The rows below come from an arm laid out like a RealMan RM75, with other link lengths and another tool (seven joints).
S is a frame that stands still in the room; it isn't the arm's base.
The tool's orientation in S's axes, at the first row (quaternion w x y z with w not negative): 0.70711, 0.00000, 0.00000, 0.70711
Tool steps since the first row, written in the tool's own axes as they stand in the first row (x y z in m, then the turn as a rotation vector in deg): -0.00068, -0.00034, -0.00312, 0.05, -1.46, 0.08; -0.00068, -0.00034, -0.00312, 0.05, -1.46, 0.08; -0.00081, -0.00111, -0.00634, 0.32, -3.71, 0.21; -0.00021, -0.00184, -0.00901, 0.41, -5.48, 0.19; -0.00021, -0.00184, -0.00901, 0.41, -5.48, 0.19
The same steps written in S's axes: 0.00034, -0.00068, -0.00312, 1.46, 0.05, 0.08; 0.00034, -0.00068, -0.00312, 1.46, 0.05, 0.08; 0.00111, -0.00081, -0.00634, 3.71, 0.32, 0.21; 0.00184, -0.00021, -0.00901, 5.48, 0.41, 0.19; 0.00184, -0.00021, -0.00901, 5.48, 0.41, 0.19
